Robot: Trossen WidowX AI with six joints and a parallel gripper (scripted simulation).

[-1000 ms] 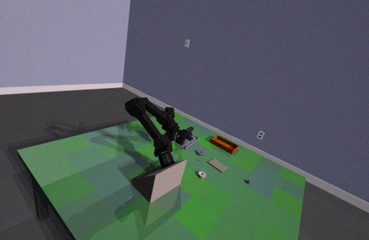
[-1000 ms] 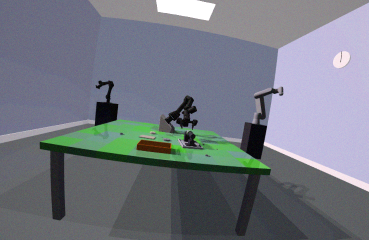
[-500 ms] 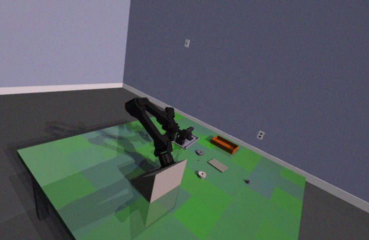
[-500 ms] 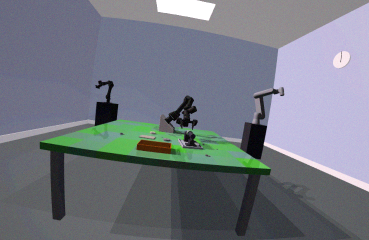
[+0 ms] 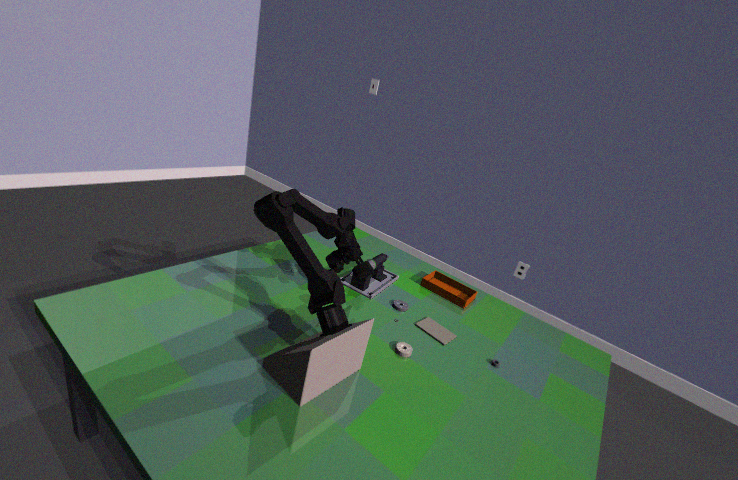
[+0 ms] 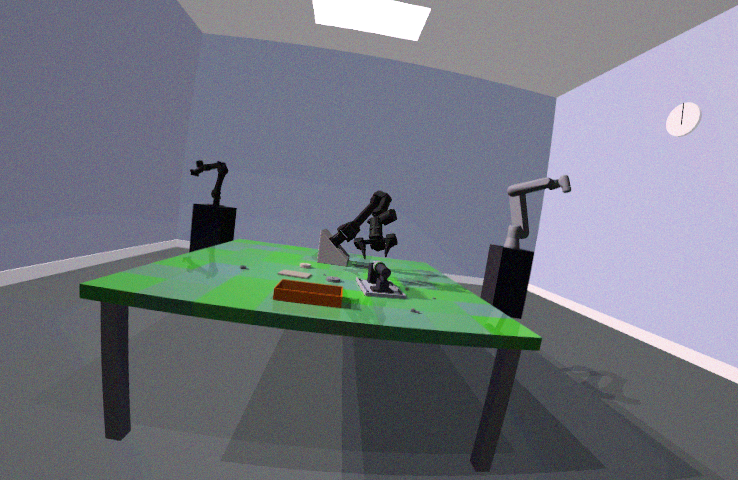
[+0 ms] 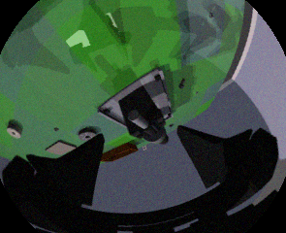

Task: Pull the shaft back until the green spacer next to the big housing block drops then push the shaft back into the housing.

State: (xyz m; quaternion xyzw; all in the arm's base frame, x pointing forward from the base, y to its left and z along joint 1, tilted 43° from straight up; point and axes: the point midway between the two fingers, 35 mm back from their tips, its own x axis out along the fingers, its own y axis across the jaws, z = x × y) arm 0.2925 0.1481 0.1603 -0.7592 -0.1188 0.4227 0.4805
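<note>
My gripper tip is 10 cm short of the thin green spacer, 2 cm to the right of it and 2 cm above it. The rest, counted from my gripper tip: white ring 31 cm to the right, 9 cm below, 9 cm behind; then grey washer 16 cm to the right, 10 cm below, 9 cm ahead; then flat grey plate 31 cm to the right, 10 cm below, 9 cm ahead.
</note>
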